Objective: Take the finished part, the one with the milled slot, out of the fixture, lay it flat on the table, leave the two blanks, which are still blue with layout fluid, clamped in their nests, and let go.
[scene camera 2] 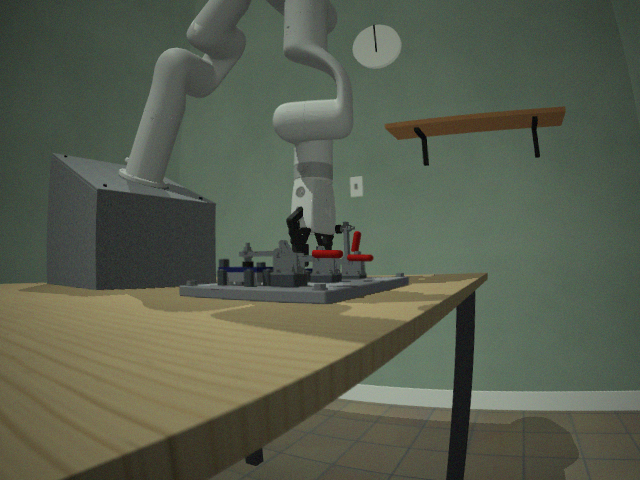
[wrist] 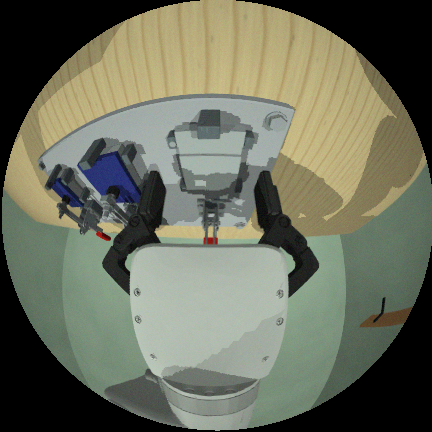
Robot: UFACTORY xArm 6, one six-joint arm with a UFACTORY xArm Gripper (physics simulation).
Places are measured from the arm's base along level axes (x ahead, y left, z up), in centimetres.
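Pixels of known places: gripper, between the fingertips: (scene camera 2: 312, 266) (wrist: 208, 178); arm's base, origin of its link: (scene camera 2: 143, 179).
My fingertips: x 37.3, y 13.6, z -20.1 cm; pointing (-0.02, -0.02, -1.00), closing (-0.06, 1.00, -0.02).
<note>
For each thing: its top centre in the pictures, then the offset to it from my fingertips. "*": a spot on its surface instead. Level surfaces: height alone.
- finished part, centre of its top: (wrist: 209, 171) dx +0.0, dy +0.0, dz -0.7 cm
- blue edge, a spot on its surface: (scene camera 2: 237, 269) * dx +2.6, dy -23.8, dz +0.0 cm
- hex bolt, centre of its top: (wrist: 278, 124) dx -5.4, dy +4.8, dz -1.6 cm
- wooden table, height of its surface: dz -3.8 cm
The finished part (wrist: 215, 167), a bare silver plate with a slot line across it, lies flat in its nest on the grey fixture base (scene camera 2: 248, 293) (wrist: 150, 115). Its clamp arm (scene camera 2: 346, 241) stands raised in the scene view. Two blue blanks (wrist: 112, 172) (wrist: 68, 191) sit in their nests at the left of the wrist view, with clamp tips on them; a blue edge (scene camera 2: 237, 269) also shows in the scene view. My gripper (scene camera 2: 312, 245) (wrist: 208, 178) is open and empty, pointing down above the fixture, its fingers spread wider than the part. Clamps partly hide the fingertips in the scene view.
Red clamp handles (scene camera 2: 327, 253) (wrist: 104, 236) stick out beside the nests. Stop blocks (wrist: 209, 124) border the part. A hex bolt (wrist: 276, 121) stands at the base's corner. The wooden table (scene camera 2: 155, 361) (wrist: 215, 50) extends around the fixture. A grey pedestal (scene camera 2: 155, 240) carries the arm.
</note>
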